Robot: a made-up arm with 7 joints. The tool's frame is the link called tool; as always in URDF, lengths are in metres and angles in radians.
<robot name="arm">
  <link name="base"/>
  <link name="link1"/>
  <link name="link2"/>
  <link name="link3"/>
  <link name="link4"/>
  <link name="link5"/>
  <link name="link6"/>
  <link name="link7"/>
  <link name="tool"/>
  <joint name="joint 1" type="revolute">
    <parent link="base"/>
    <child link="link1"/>
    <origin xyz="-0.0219 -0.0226 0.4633"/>
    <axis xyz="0 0 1"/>
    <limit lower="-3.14" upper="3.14"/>
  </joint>
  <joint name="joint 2" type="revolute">
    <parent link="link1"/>
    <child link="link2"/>
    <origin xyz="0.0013 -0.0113 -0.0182"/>
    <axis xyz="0 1 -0.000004"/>
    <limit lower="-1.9" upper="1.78"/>
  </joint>
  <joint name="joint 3" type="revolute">
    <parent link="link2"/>
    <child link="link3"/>
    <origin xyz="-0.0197 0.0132 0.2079"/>
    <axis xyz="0 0 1"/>
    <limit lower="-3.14" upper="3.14"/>
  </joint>
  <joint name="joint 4" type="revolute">
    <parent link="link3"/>
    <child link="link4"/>
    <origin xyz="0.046 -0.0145 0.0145"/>
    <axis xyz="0 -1 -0.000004"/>
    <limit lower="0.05" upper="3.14"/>
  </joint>
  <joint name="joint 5" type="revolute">
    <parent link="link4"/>
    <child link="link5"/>
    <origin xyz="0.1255 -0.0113 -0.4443"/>
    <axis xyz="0 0.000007 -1"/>
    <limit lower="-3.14" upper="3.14"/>
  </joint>
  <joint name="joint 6" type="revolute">
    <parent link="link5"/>
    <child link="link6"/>
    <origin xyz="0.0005 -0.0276 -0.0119"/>
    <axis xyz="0 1 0.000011"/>
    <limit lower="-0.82" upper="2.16"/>
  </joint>
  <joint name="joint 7" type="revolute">
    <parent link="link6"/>
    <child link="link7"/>
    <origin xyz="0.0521 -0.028 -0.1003"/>
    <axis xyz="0 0.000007 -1"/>
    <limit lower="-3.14" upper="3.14"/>
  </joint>
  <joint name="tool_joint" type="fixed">
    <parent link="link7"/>
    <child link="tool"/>
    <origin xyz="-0.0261 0.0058 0.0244" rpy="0 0 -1.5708"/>
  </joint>
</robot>
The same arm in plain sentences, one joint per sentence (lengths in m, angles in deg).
The arm has seven revolute joints in a row. What follows holds with every joint at zero, and every direction is one of the base frame's. The first joint is mounted 0.0219 m along -x and 0.0226 m along -y and 0.4633 m along +z from the base frame's origin and turns about +z, from -179.91 to 179.91 deg. The second joint is mounted 0.0013 m along +x and 0.0113 m along -y and 0.0182 m along -z from the first joint and turns about +y, from -108.86 to 101.99 deg. The third joint is mounted 0.0197 m along -x and 0.0132 m along +y and 0.2079 m along +z from the second joint and turns about +z, from -179.91 to 179.91 deg. The fourth joint is mounted 0.046 m along +x and 0.0145 m along -y and 0.0145 m along +z from the third joint and turns about -y, from 2.86 to 179.91 deg. The fifth joint is mounted 0.1255 m along +x and 0.0113 m along -y and 0.4443 m along -z from the fourth joint and turns about -z, from -179.91 to 179.91 deg. The sixth joint is mounted 0.0005 m along +x and 0.0276 m along -y and 0.0119 m along -z from the fifth joint and turns about +y, from -46.98 to 123.76 deg. The seventh joint is mounted 0.0521 m along +x and 0.028 m along -y and 0.1003 m along -z from the sixth joint and turns about -z, from -179.91 to 179.91 deg. The tool frame, which is the frame that the pose is given for, is mounted 0.0261 m along -x and 0.0058 m along +y and 0.0244 m along +z from the seventh joint; its axes are the base frame's turned by roll 0, pitch 0 and yaw -90 deg (as in URDF: about the fixed x, then y, then z).
